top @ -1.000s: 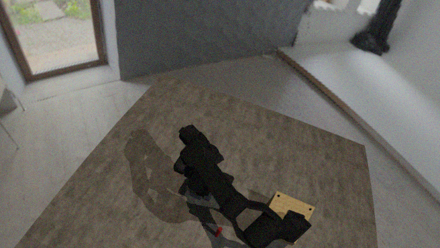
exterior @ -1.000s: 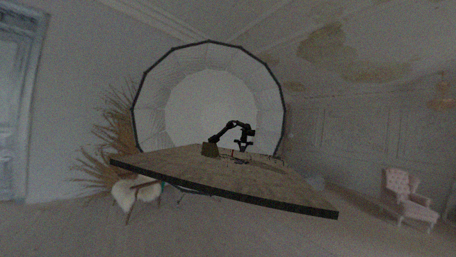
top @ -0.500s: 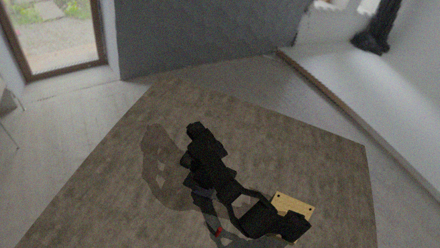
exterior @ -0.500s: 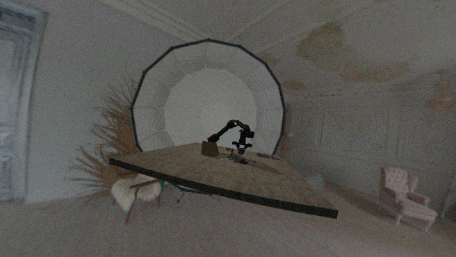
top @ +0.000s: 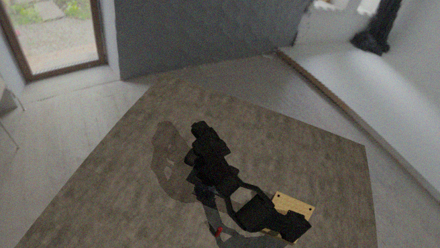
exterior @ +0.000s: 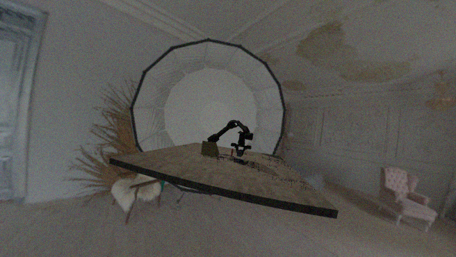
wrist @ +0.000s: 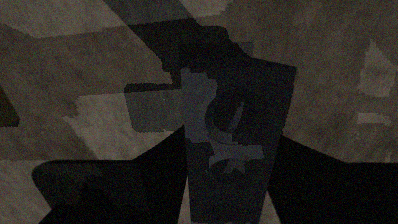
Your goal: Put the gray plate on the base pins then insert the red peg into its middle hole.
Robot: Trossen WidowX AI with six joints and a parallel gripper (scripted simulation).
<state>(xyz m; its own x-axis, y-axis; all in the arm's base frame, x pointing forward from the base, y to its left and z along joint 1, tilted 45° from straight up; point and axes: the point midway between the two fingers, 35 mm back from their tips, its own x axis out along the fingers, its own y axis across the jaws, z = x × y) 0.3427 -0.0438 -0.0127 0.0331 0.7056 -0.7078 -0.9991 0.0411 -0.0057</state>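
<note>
My gripper tip is 170 mm to the right of the red peg, 110 mm past it and 20 mm above it. From my gripper tip the other things lie so: gray plate (30 mm above).
</note>
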